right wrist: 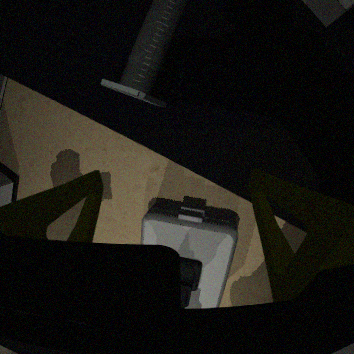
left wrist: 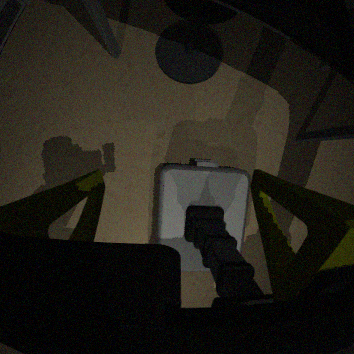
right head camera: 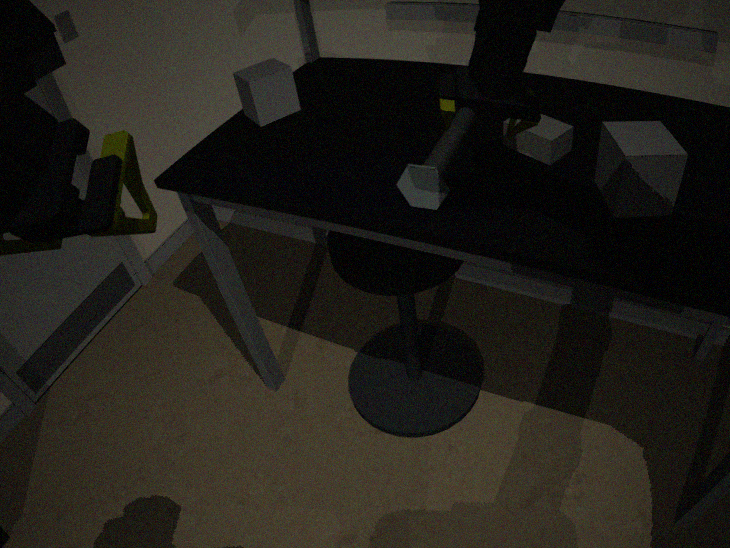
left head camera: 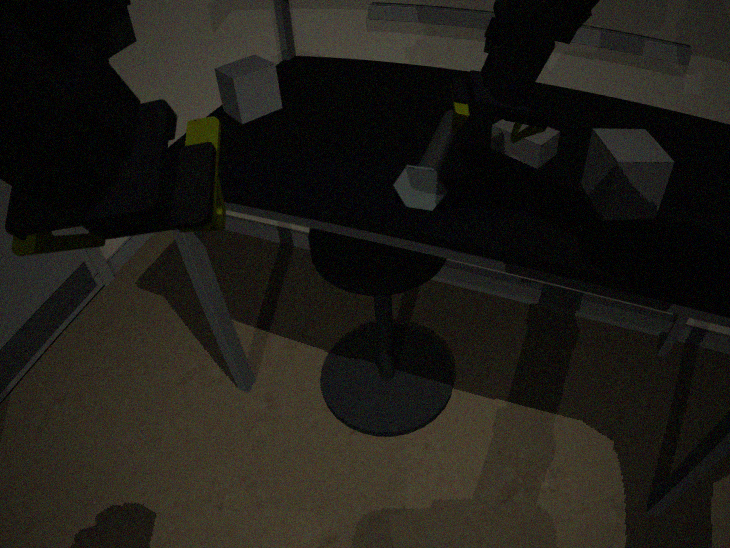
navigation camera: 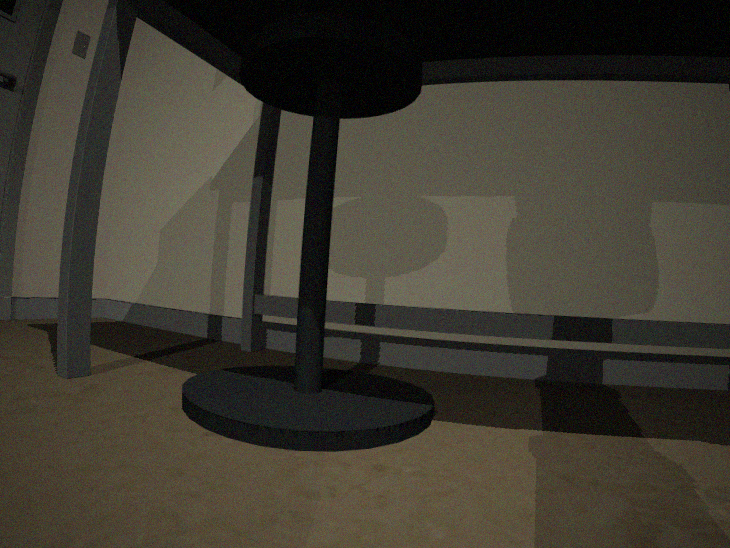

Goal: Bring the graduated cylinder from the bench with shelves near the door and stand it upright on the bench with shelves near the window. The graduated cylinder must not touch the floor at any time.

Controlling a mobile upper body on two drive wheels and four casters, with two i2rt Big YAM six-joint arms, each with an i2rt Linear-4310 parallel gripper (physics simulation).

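Note:
The graduated cylinder lies on its side on the black bench, its pale hexagonal foot toward the near edge and its tube pointing away. My right gripper is open above the bench, near the tube's far end in the head views. In the right wrist view the cylinder lies beyond the fingertips, not between them. My left gripper is open and empty, left of the bench. The bench near the window cannot be made out.
A grey box stands at the bench's left end. A low box and a larger box stand right of the cylinder. A round stool stands partly under the bench.

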